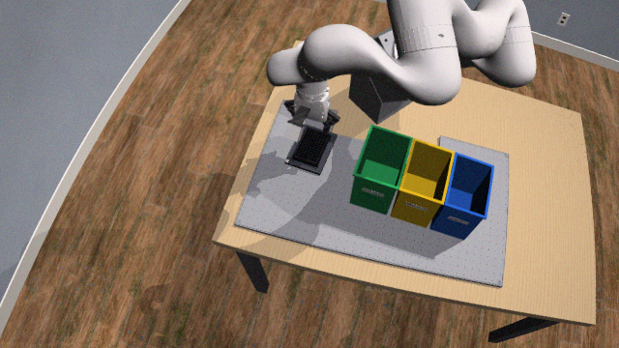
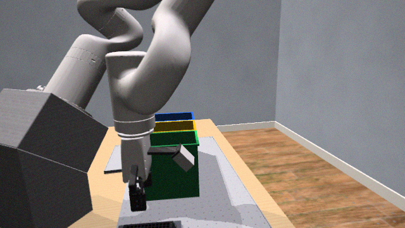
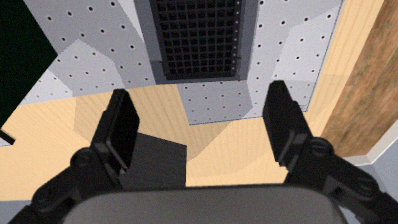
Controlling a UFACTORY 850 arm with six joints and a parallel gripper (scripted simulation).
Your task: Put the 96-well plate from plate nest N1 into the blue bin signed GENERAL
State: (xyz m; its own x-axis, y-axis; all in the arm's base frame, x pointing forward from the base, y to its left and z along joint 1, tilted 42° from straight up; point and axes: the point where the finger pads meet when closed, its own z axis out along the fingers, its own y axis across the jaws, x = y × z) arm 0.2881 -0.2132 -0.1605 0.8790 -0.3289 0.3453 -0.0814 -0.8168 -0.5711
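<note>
The black 96-well plate lies 12 cm below my hand. Round my hand: yellow bin: 36 cm to the left, 8 cm ahead, 5 cm below; dark plate nest: 13 cm below; green bin: 23 cm to the left, 7 cm ahead, 5 cm below.
</note>
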